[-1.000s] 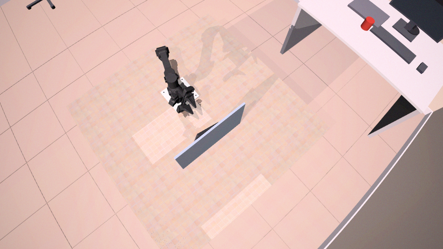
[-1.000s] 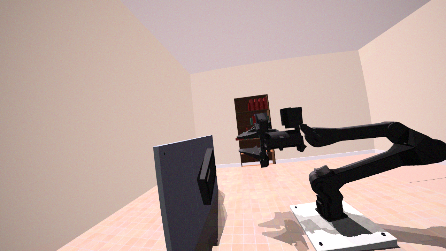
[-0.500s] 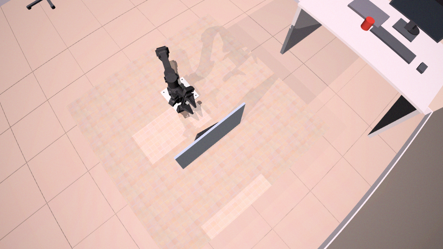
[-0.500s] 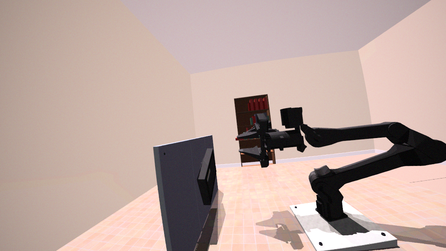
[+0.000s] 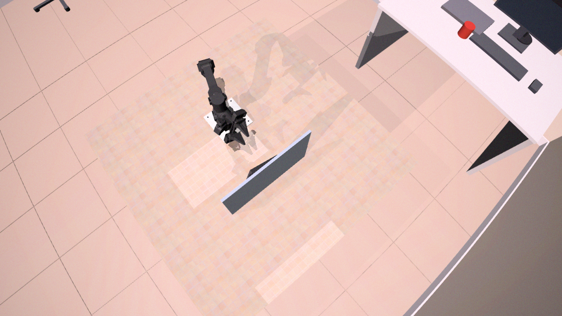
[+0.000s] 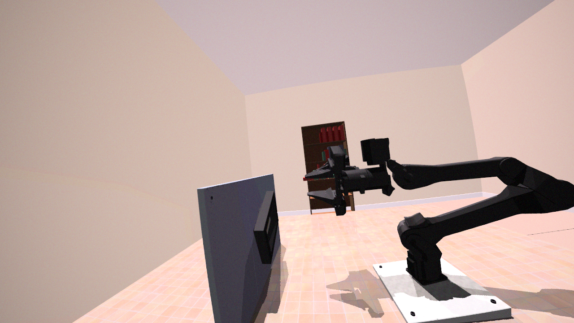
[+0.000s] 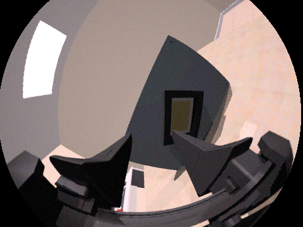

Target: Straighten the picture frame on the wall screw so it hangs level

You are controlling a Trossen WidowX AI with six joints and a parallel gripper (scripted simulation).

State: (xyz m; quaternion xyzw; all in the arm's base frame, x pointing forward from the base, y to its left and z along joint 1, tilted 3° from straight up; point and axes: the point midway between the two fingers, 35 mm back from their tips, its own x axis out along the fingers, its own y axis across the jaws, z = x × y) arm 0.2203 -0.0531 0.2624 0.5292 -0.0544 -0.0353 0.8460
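Now: the picture frame 130 mm ahead of my gripper tip, 110 mm below it and 40 mm to the right of it. Also, from my gripper tip: wall panel 140 mm ahead, 110 mm below, 20 mm to the right.
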